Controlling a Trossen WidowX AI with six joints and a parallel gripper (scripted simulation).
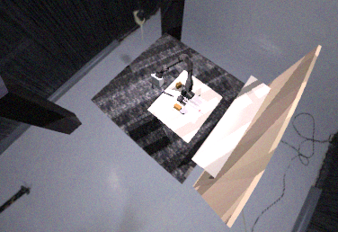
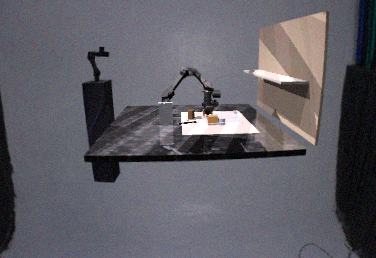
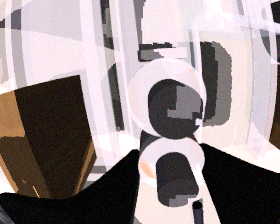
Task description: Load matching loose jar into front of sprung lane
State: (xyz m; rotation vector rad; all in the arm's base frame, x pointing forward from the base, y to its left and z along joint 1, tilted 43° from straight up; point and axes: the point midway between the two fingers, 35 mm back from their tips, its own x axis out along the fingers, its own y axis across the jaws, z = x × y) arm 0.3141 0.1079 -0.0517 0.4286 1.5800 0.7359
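Now: gripper tip 14 cm short of the lane and 2 cm above it. Round my gripper tip: shelf board: 51 cm ahead, 2 cm to the left, 33 cm above.
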